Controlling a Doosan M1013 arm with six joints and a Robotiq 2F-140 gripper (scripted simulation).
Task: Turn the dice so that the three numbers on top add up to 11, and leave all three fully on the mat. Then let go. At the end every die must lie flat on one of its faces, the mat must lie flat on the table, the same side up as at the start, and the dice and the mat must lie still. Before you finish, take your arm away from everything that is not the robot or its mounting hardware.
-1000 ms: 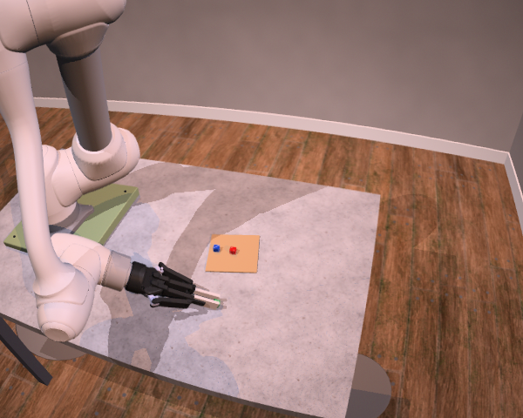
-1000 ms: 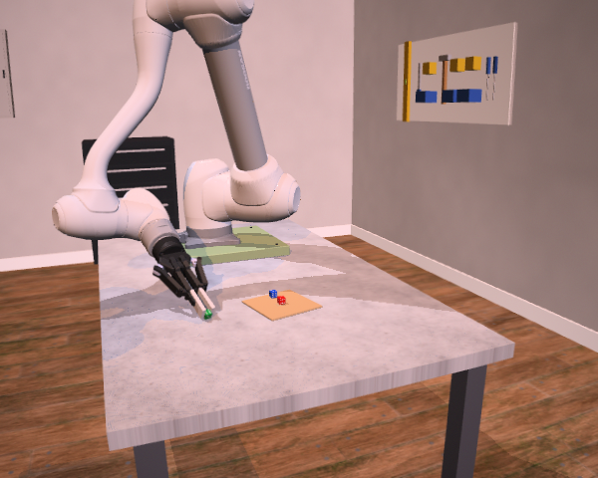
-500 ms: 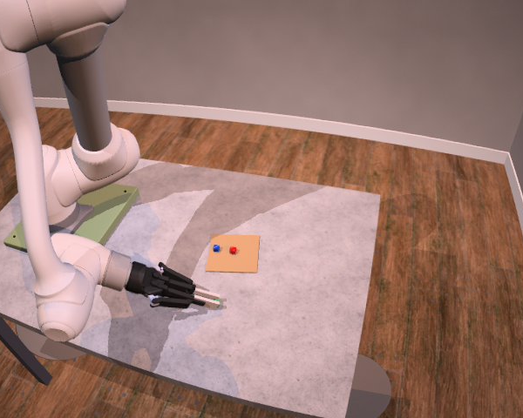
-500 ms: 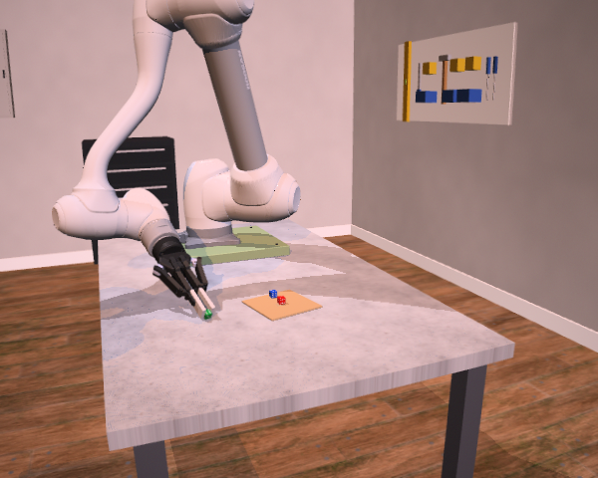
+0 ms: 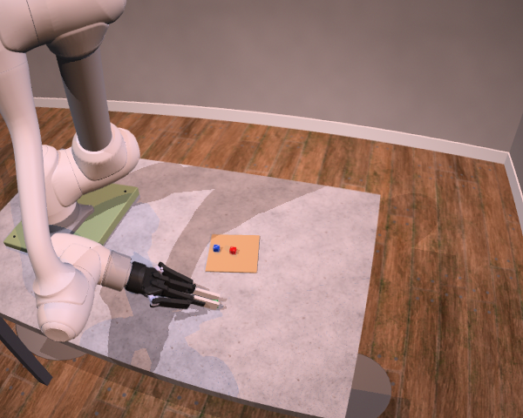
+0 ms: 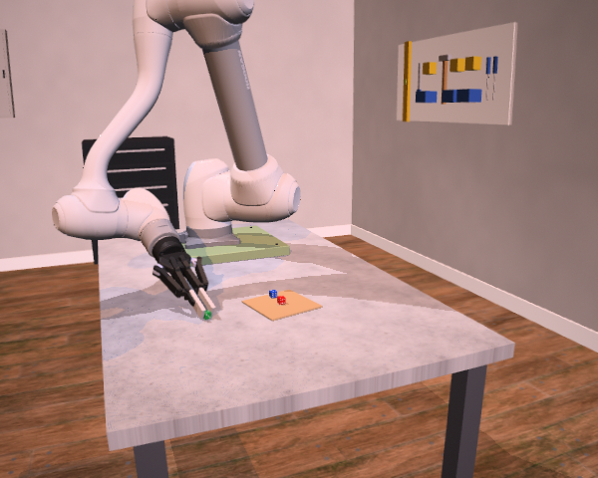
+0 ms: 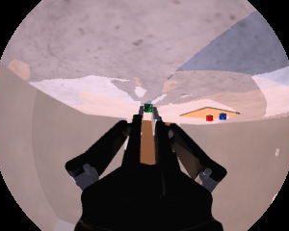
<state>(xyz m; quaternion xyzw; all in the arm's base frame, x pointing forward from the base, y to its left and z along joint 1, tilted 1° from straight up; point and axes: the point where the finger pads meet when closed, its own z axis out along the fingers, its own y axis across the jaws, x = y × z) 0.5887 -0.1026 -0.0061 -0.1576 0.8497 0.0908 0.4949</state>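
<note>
Right now my hand is 2 cm short of the green die, 2 cm above it and 1 cm to the right of it. The rest, counted from my hand: red die (19 cm to the left, 2 cm below, 1 cm behind); then orange mat (19 cm to the left, 3 cm below, 1 cm behind); then blue die (18 cm to the left, 5 cm behind, 2 cm below).
</note>
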